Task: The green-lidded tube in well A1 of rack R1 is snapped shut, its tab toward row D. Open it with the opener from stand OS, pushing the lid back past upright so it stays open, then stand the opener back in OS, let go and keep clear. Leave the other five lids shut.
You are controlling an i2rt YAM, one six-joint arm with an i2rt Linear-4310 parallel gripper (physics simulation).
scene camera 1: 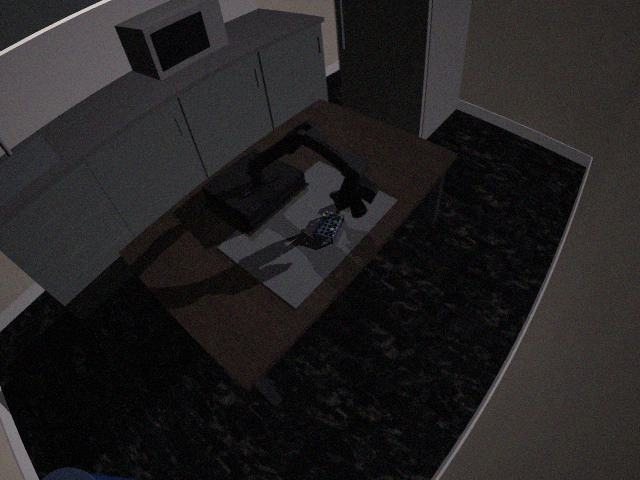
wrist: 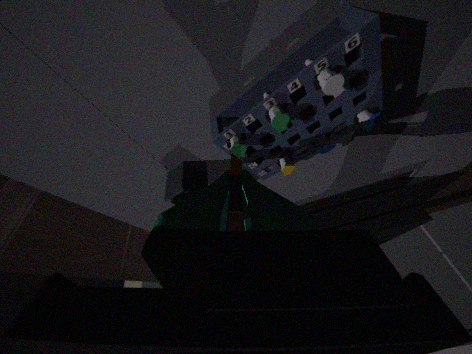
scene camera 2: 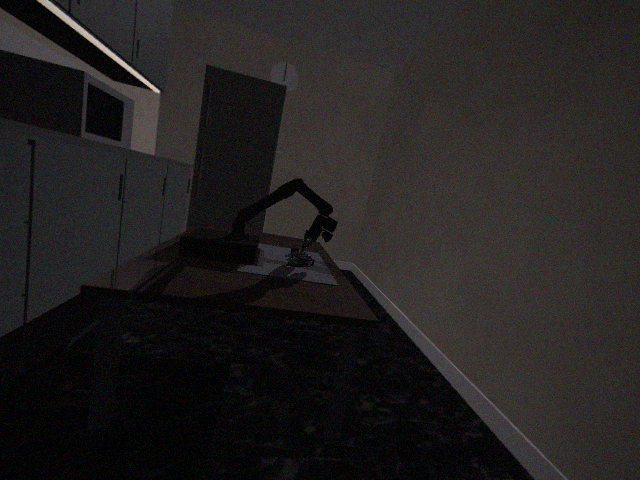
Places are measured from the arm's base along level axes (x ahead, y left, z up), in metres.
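Pixels of known places: gripper, fingertip midpoint: (scene camera 1: pixel 339 209) (wrist: pixel 236 176) (scene camera 2: pixel 304 248); arm's base at its link origin: (scene camera 1: pixel 260 183) (scene camera 2: pixel 237 237).
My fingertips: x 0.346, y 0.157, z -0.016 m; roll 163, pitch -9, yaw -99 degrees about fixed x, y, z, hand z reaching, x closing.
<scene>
Ahead of a thing's pixels: the offset from my fingertips to its middle. "spot": to the spot under its first point. Level surfaces: height alone.
The scene is dim. The blue rack R1 @[0.042 m down, 0.007 m ahead, 0.066 m right] (wrist: pixel 305 95) (scene camera 1: pixel 328 227) (scene camera 2: pixel 299 258) lies on the grey mat @[0.063 m down] (scene camera 1: pixel 289 289). The green-lidded tube in well A1 @[spot: 0.021 m down, 0.008 m ahead, 0.007 m right] (wrist: pixel 238 149) sits at the rack's near corner in the wrist view. My gripper (wrist: pixel 236 176) (scene camera 1: pixel 341 204) (scene camera 2: pixel 310 238) is shut on the opener @[0.008 m up, 0.005 m back, 0.002 m left] (wrist: pixel 236 190), a thin brown tool. Its tip @[spot: 0.015 m down, 0.003 m back, 0.002 m right] (wrist: pixel 236 164) reaches the underside of the green A1 lid. I cannot tell whether the lid is lifted. The dark stand OS @[0.043 m down, 0.057 m back, 0.063 m left] (wrist: pixel 194 175) is just left of the opener.
Other lidded tubes stand in the rack: green @[0.023 m down, 0.025 m ahead, 0.041 m right] (wrist: pixel 280 121), white @[0.023 m down, 0.044 m ahead, 0.075 m right] (wrist: pixel 331 83), yellow @[0.023 m down, 0.035 m back, 0.052 m right] (wrist: pixel 287 168) and blue @[0.023 m down, 0.003 m ahead, 0.119 m right] (wrist: pixel 369 116). The arm's base block (scene camera 1: pixel 258 190) sits behind the mat on the brown table @[0.066 m down] (scene camera 1: pixel 232 330). Cabinets (scene camera 1: pixel 154 134) stand behind the table.
</scene>
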